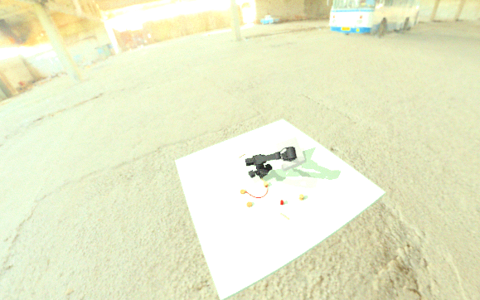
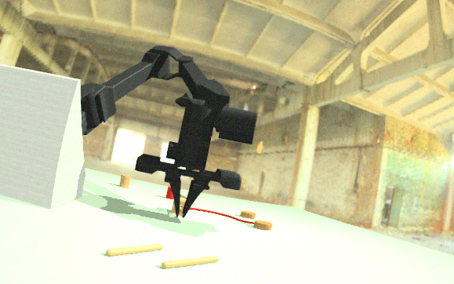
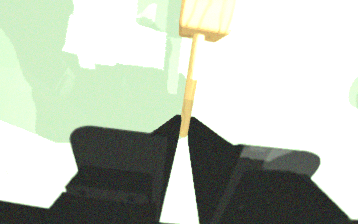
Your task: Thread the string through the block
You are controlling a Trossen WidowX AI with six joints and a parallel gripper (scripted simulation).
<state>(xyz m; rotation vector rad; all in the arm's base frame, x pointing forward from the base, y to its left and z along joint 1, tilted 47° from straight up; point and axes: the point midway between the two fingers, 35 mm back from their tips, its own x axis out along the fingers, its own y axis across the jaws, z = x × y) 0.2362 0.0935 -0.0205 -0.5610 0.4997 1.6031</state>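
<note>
Now: gripper tip 80 mm to the right of the wooden block and 10 mm below it. Also, from my gripper tip: thin wooden stick: 40 mm to the left, 10 mm above; then red cylinder: 280 mm to the left, 40 mm behind, 10 mm above; then round wooden button: 180 mm ahead, 60 mm to the left.
</note>
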